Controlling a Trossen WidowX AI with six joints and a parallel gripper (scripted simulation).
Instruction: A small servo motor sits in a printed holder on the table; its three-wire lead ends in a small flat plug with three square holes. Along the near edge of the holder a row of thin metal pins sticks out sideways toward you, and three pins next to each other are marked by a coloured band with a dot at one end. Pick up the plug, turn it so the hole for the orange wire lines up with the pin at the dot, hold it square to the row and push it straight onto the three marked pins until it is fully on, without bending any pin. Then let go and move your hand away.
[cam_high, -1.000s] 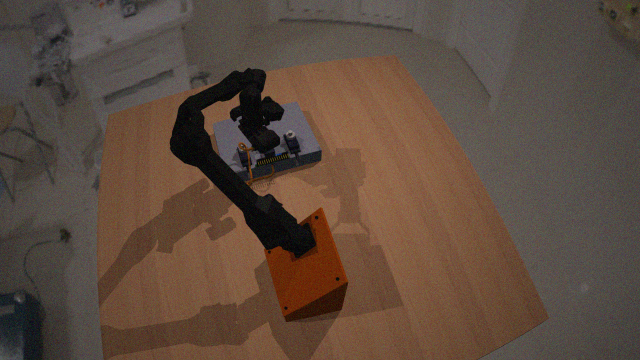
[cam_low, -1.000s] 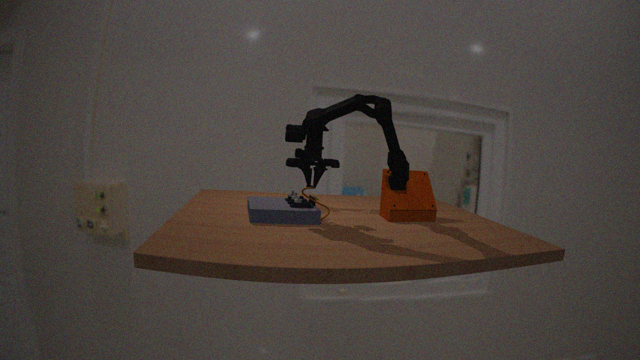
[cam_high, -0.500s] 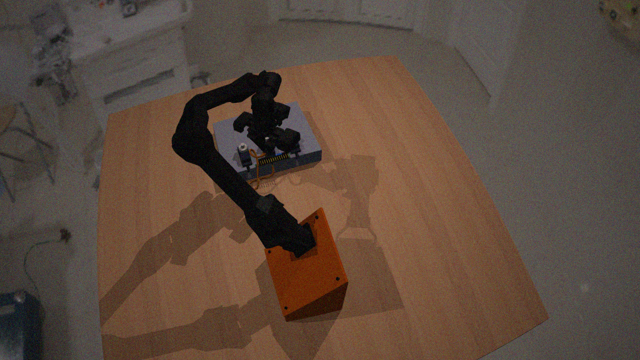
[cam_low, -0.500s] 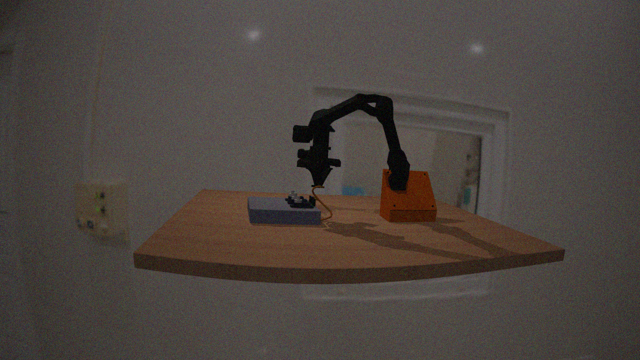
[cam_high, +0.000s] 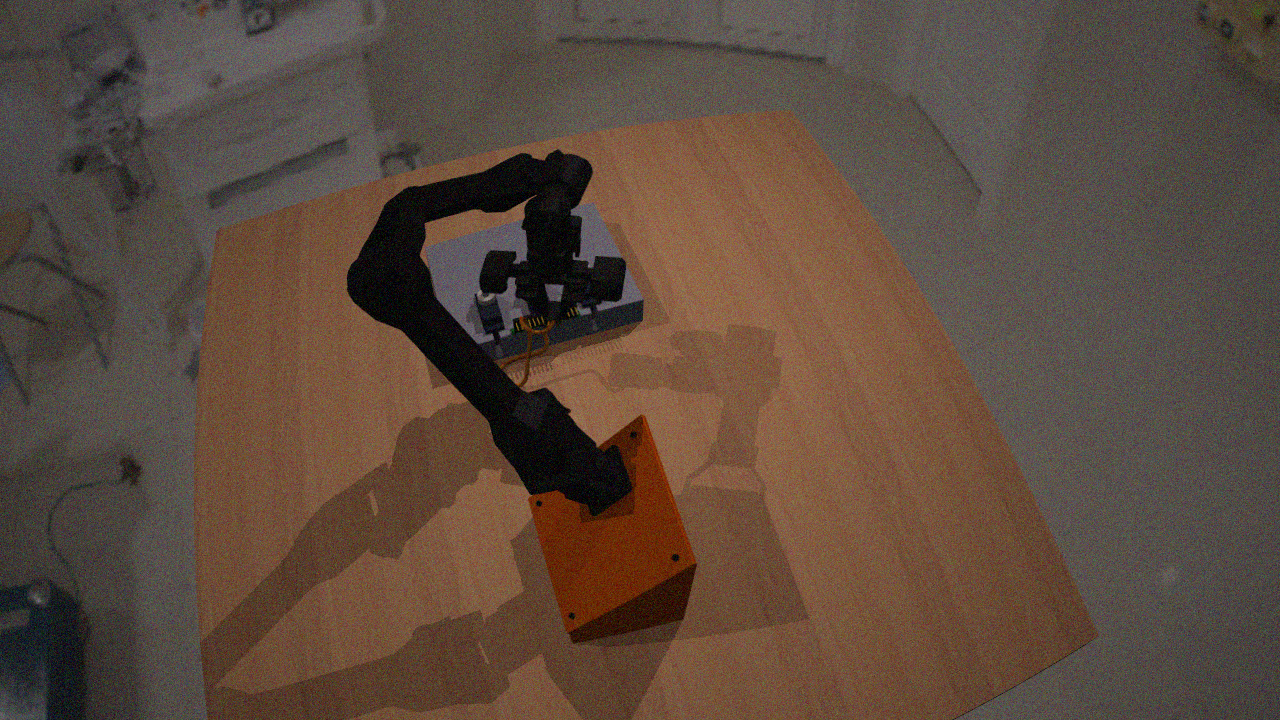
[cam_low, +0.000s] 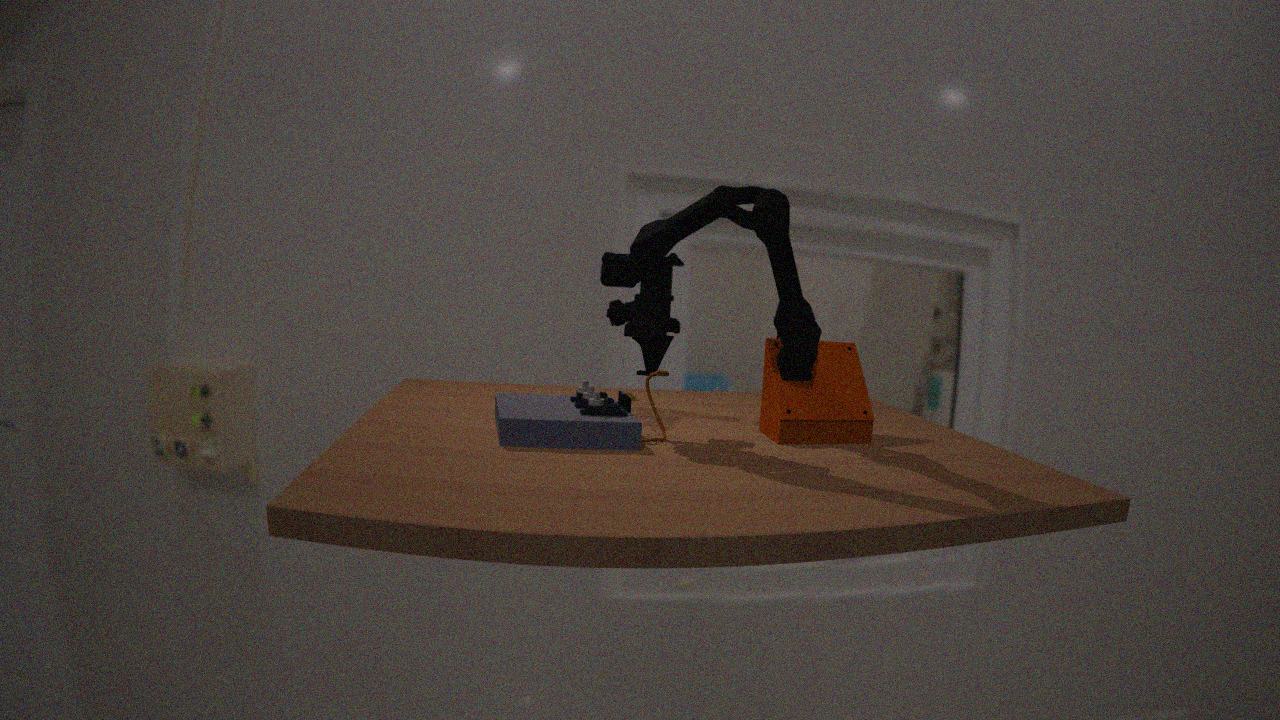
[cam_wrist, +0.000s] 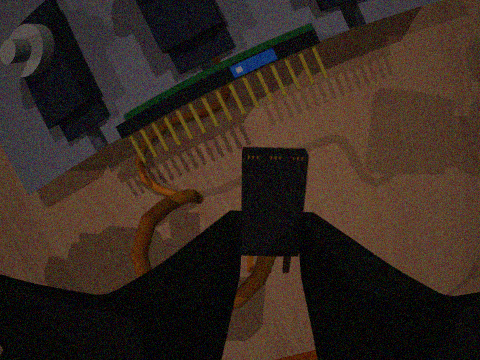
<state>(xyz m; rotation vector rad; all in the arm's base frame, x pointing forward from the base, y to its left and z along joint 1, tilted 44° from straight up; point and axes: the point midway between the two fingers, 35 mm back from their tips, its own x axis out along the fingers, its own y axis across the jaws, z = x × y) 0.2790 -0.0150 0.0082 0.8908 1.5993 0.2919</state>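
Now: gripper tip 50 mm short of the blue band, 10 mm to the left of it and 40 mm above it. Round my gripper tip: green strip 50 mm ahead, 10 mm to the left, 60 mm below; then white dot 50 mm ahead, 10 mm to the right, 40 mm below; then grey-blue holder 210 mm ahead, 20 mm to the left, 90 mm below.
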